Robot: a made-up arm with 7 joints.
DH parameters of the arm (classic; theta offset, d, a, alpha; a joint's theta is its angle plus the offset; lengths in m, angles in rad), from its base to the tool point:
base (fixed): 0 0 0 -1.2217
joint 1: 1.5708 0 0 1.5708
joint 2: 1.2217 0 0 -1.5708
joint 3: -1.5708 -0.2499 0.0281 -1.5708
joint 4: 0 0 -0.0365 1.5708
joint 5: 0 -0.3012 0 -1.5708
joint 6: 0 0 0 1.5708
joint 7: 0 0 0 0
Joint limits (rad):
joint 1: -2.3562..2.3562
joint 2: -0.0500..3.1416
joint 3: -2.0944..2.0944
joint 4: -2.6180..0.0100
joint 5: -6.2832..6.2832
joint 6: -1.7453..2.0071
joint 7: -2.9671..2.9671
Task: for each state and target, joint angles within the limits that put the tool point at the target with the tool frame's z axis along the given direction. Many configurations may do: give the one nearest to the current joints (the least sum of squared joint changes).
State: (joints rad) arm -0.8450 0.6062 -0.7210 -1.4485 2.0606 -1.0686 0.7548
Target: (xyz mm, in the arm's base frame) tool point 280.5 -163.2 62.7 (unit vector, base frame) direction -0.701 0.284 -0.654
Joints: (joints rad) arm -0.9992 0.6519 -0.6214 -2.1099 2.4567 -0.8767 0.7548
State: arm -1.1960 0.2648 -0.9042 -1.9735 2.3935 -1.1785 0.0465
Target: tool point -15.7 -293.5 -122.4 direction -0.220 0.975 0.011
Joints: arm -1.1611 -0.0369 -1.6368 -2.1645 2.6354 -1.1267 0.0465
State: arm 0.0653 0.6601 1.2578 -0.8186 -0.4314 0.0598 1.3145
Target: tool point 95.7 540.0 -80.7 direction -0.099 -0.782 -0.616
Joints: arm -0.3220 1.2351 1.4770 -0.3227 -0.1930 -0.6518 1.3145
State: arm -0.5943 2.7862 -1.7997 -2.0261 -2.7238 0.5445 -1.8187
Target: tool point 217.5 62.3 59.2 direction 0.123 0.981 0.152
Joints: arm -1.2140 2.1857 -1.0870 -2.5232 -2.7476 0.9982 -1.8187
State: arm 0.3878 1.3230 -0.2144 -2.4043 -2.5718 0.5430 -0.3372
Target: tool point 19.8 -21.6 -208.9 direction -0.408 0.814 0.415
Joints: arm 0.7923 1.2101 -0.7898 -2.6160 -2.6077 -0.0843 -0.3372
